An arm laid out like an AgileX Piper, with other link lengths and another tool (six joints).
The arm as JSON. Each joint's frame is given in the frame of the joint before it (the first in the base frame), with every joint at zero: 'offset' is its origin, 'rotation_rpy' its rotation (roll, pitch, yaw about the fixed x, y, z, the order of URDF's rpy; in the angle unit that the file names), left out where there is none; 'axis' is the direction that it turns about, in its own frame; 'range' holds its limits. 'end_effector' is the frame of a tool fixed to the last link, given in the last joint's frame.
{
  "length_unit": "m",
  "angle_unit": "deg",
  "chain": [
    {
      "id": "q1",
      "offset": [
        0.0,
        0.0,
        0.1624
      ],
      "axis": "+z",
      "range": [
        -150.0,
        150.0
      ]
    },
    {
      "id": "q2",
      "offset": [
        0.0,
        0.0,
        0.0
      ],
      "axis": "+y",
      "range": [
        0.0,
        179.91
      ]
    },
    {
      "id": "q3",
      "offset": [
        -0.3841,
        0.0,
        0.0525
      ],
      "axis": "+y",
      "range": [
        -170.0,
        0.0
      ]
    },
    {
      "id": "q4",
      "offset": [
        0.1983,
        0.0,
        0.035
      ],
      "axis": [
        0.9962,
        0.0,
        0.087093
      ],
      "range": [
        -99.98,
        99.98
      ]
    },
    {
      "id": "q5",
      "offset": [
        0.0,
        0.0,
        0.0
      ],
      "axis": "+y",
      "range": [
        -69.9,
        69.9
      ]
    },
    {
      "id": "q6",
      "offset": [
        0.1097,
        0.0,
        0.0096
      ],
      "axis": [
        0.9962,
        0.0,
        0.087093
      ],
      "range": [
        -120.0,
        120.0
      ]
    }
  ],
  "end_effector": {
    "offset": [
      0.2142,
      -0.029,
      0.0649
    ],
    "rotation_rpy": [
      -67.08,
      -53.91,
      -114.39
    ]
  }
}
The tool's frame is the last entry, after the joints.
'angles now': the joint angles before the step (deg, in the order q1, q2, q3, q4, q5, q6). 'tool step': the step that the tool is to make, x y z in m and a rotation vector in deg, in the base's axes. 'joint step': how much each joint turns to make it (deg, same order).
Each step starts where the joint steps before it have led.
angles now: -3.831, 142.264, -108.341, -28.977, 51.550, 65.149
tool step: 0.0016, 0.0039, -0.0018, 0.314, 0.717, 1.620
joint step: 0.061, 0.000, 0.003, 0.799, -0.071, -2.123
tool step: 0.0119, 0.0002, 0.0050, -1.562, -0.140, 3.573
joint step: 0.352, -0.002, 0.005, -1.537, -1.213, -2.184
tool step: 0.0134, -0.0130, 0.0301, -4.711, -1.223, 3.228
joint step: 0.398, -1.426, 0.003, -5.238, -0.216, -0.288
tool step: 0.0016, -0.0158, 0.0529, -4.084, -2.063, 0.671
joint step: -0.002, -3.883, -0.026, -3.795, 1.969, -0.122
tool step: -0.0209, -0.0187, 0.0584, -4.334, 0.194, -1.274
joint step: -0.002, -4.820, 0.022, -2.903, 5.415, -1.186
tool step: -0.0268, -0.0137, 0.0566, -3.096, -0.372, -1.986
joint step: 0.007, -5.117, 0.000, -1.787, 5.249, -1.215
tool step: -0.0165, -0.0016, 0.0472, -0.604, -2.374, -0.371
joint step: -0.009, -5.040, -0.025, 0.339, 2.245, -1.671
